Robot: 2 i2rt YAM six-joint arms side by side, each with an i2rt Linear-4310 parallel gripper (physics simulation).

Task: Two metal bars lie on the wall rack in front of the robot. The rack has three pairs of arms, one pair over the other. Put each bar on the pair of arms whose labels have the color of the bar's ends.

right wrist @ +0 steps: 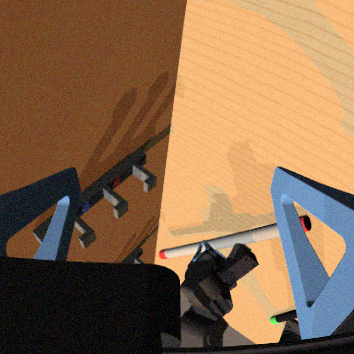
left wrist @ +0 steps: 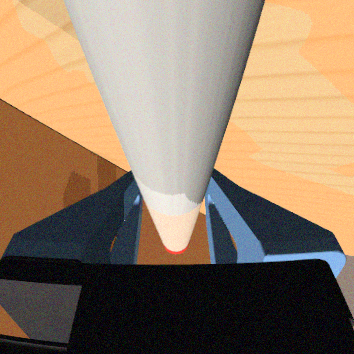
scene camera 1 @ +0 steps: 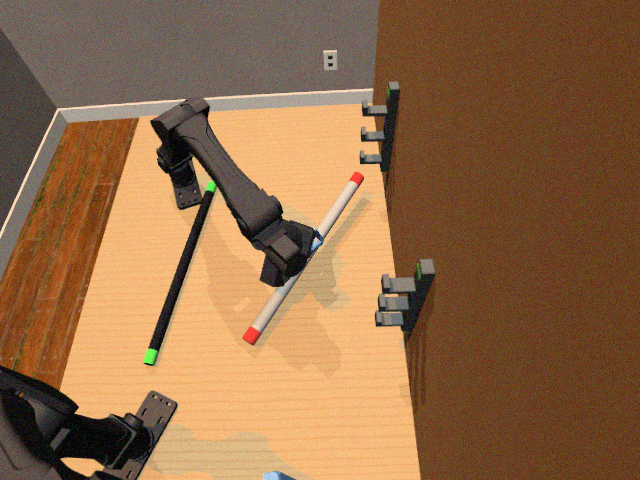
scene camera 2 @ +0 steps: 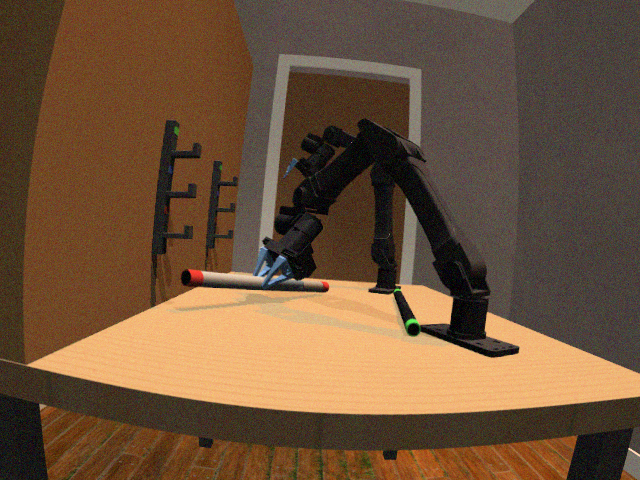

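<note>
The white bar with red ends is held above the table, apart from the rack, slanting across scene camera 1. My left gripper is shut on it near its middle. The black bar with green ends lies on the table near the arm bases. My right gripper is open and empty, raised; a fingertip shows at the bottom edge of scene camera 1. The wall rack has green labels at top, blue below, red lowest; its arms hold no bar.
The rack's second upright stands apart from the first on the brown wall. The left arm's base plate is close to the black bar's end. The right arm's base plate stands at the lower left of scene camera 1.
</note>
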